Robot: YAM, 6 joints.
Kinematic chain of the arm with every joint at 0, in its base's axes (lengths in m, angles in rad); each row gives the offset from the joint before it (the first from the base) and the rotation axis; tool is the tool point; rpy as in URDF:
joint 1: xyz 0 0 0.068 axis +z
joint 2: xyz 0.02 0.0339 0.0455 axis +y
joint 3: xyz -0.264 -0.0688 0 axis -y
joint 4: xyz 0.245 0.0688 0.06 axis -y
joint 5: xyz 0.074 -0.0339 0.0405 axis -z
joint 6: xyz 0.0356 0 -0.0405 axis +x
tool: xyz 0 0 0 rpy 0 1.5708 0
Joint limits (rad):
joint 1: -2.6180..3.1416
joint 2: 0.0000..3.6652
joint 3: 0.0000..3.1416
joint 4: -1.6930..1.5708
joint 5: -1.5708..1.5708
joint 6: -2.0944..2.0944
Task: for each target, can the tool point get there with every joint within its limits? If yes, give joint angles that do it. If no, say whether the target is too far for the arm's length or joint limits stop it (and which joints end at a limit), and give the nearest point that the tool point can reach.
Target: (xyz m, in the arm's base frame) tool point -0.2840 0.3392 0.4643
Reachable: yes | joints -0.9208 0.6999 2.7088 1.2857 0.6236 0.9473
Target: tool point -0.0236 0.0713 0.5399
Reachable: yes | joints -1.4160 0.4387 1.1599 0.8448 0.3535 -1.4768
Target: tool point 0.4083 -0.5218 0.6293
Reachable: no: too far | nearest point 0.3131 -0.4001 0.5053 | short by 0.198 m
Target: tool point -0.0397 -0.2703 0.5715
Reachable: yes | joints 1.5379 0.6140 1.9492 1.1822 -1.0471 1.0282
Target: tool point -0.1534 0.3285 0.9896
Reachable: no: too far | nearest point -0.1049 0.2246 0.6964 | short by 0.315 m
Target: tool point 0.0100 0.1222 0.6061
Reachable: yes | joints 1.6996 1.1730 2.0719 -0.6941 0.8045 1.4213
